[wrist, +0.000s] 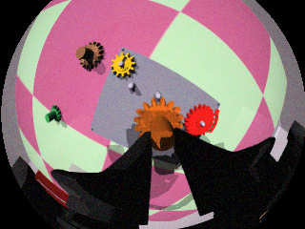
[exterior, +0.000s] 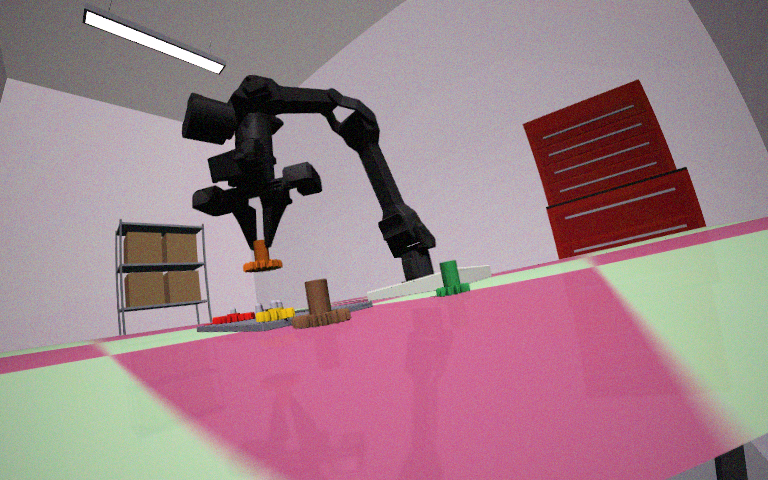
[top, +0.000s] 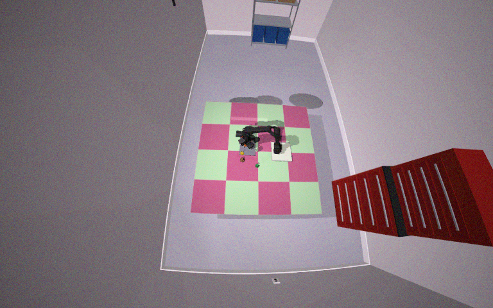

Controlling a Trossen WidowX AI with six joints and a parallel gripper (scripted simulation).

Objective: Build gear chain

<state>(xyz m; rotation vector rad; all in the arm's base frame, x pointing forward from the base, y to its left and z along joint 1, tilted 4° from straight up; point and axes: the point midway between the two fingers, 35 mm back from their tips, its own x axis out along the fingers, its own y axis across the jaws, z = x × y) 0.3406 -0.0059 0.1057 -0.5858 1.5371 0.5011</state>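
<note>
My gripper tip is now 2 cm past the grey board, 1 cm to the left of it and 10 cm above it. From my gripper tip the other things lie so: orange gear: 1 cm below; then red gear: 2 cm ahead, 9 cm to the right, 9 cm below; then yellow gear: 3 cm ahead, 8 cm to the left, 9 cm below.
</note>
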